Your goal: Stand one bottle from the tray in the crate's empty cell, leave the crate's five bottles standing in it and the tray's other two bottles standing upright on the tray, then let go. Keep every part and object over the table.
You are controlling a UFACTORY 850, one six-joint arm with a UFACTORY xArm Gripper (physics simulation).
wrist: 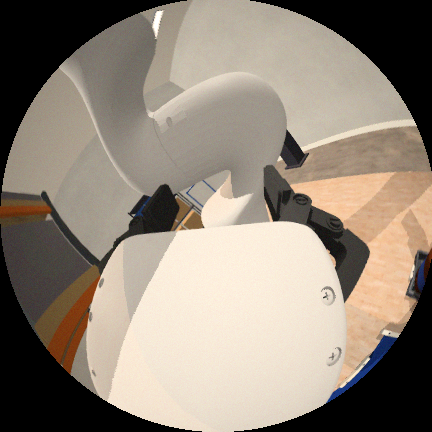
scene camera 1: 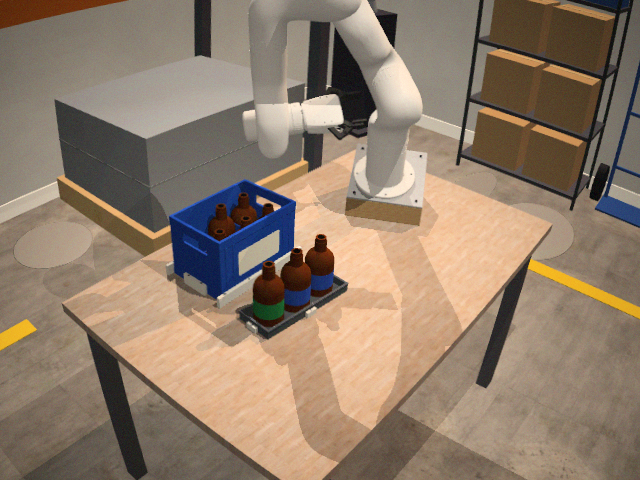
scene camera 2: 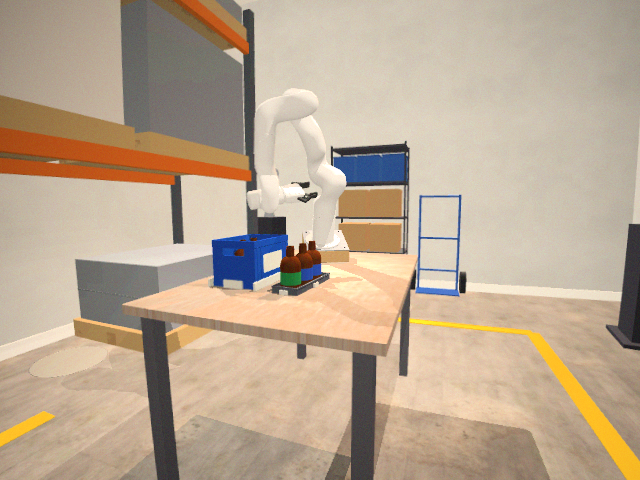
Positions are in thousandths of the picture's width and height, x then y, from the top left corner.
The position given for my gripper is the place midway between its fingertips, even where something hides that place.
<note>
In view: my gripper (scene camera 1: 568, 226), a green-labelled bottle (scene camera 1: 420, 603) and a blue-labelled bottle (scene camera 1: 463, 572).
My gripper shows as well in the wrist view (wrist: 499, 434). The wrist view misses the blue-labelled bottle: it is out of frame.
</note>
